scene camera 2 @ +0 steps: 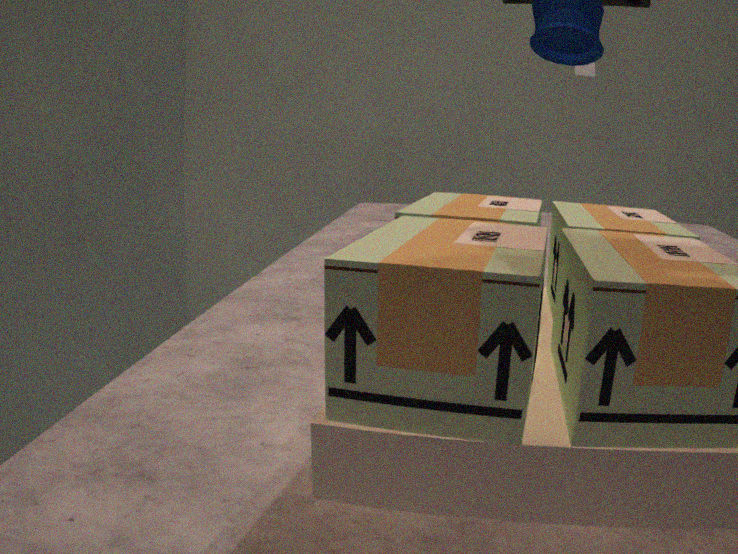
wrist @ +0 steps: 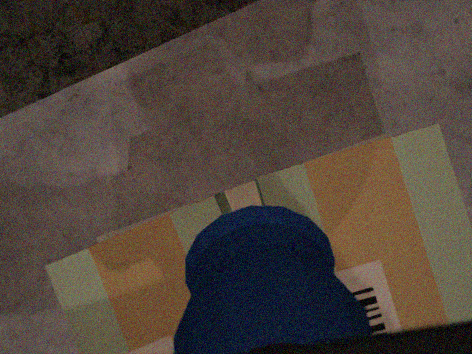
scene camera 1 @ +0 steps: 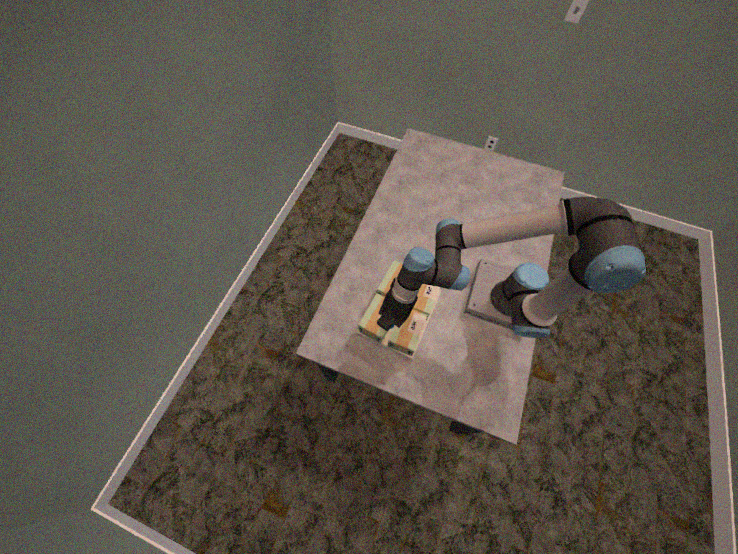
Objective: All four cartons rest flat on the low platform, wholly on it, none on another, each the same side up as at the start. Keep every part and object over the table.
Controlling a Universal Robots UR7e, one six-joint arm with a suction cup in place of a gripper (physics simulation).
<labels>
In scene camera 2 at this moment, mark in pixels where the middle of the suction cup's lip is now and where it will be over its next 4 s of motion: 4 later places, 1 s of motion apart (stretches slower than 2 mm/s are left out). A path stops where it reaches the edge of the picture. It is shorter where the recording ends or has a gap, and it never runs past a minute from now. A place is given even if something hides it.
My suction cup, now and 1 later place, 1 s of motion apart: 567,26; 646,80
</labels>
